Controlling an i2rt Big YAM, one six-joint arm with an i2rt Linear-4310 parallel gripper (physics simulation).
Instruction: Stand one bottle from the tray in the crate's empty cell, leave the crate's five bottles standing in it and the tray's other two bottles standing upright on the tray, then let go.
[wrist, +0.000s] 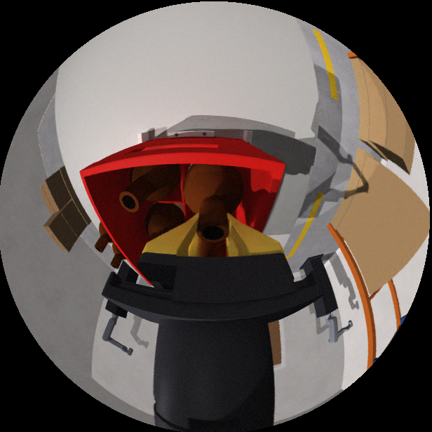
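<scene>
My gripper (212, 217) is shut on the neck of a brown bottle (212, 186). The bottle's body is inside the red crate (185, 159), near the far wall and right of a thin divider. Its far edge meets the rim, and its base is hidden. To its left, a brown bottle (155, 184) shows its open mouth, and another bottle (164, 219) shows nearer, partly behind the left yellow finger. The crate's other bottles are hidden by the gripper or too dark to tell. Two brown bottles (103, 235) (118, 254) stand outside the crate's left wall; the tray under them is hidden.
The pale table top (190, 70) lies beyond the crate. Cardboard boxes (387, 215) (65, 212) stand at the far right and far left. An orange rail (358, 280) and yellow floor lines (326, 62) show at right. The crate's near left wall runs close to the gripper body.
</scene>
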